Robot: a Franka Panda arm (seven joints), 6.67 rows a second.
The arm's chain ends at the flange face. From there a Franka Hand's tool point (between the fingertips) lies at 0.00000 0.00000 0.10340 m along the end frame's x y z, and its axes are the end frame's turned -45 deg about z.
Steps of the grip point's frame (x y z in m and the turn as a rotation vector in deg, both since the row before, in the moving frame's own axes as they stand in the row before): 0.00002, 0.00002, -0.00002, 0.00, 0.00, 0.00; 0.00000, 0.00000, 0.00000, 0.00, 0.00, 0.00; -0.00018, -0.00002, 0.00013, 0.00, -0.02, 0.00; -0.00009, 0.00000, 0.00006, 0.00, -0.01, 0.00; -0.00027, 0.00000, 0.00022, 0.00, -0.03, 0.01; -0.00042, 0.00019, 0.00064, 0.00, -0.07, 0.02; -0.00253, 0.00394, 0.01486, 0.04, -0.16, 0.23; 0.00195, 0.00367, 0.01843, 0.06, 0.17, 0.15
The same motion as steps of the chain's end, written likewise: 0.00003, 0.00000, -0.00002, 0.00, 0.00, 0.00; 0.00000, 0.00000, 0.00000, 0.00, 0.00, 0.00; -0.00012, 0.00009, 0.00013, -0.01, -0.01, 0.00; -0.00005, 0.00005, 0.00006, -0.01, -0.01, 0.00; -0.00015, 0.00015, 0.00022, -0.02, -0.02, 0.01; -0.00007, 0.00034, 0.00064, -0.05, -0.05, 0.02; 0.00125, 0.00442, 0.01486, -0.08, -0.14, 0.23; 0.00383, 0.00151, 0.01843, 0.16, 0.08, 0.15
